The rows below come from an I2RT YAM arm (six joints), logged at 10 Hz.
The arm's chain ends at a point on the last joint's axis. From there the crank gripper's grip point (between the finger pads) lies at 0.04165 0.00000 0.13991 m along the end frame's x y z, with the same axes.
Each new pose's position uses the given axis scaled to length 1; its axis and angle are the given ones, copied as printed.
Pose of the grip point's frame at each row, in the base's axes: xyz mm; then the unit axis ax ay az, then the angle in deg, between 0 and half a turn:
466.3 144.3 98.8 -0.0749 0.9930 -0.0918 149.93
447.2 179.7 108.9 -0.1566 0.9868 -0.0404 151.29
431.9 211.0 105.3 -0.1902 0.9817 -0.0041 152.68
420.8 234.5 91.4 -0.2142 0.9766 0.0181 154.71
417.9 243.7 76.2 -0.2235 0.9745 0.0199 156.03
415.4 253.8 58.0 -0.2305 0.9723 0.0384 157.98
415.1 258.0 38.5 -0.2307 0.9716 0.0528 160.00
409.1 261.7 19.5 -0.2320 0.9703 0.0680 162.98
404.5 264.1 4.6 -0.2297 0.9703 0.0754 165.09
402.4 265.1 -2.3 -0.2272 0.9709 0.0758 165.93
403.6 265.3 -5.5 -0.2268 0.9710 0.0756 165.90
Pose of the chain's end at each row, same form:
430.5 170.5 237.9 -0.0749 0.9930 -0.0918 149.93
413.8 192.5 250.4 -0.1566 0.9868 -0.0404 151.29
402.8 214.6 248.3 -0.1902 0.9817 -0.0041 152.68
397.5 233.3 235.5 -0.2142 0.9766 0.0181 154.71
397.8 242.8 220.8 -0.2235 0.9745 0.0199 156.03
401.1 249.0 203.2 -0.2305 0.9723 0.0384 157.98
406.8 250.4 184.0 -0.2307 0.9716 0.0528 160.00
409.1 251.7 165.1 -0.2320 0.9703 0.0680 162.98
410.3 253.1 150.1 -0.2297 0.9703 0.0754 165.09
410.3 254.4 143.1 -0.2272 0.9709 0.0758 165.93
411.4 254.6 139.9 -0.2268 0.9710 0.0756 165.90

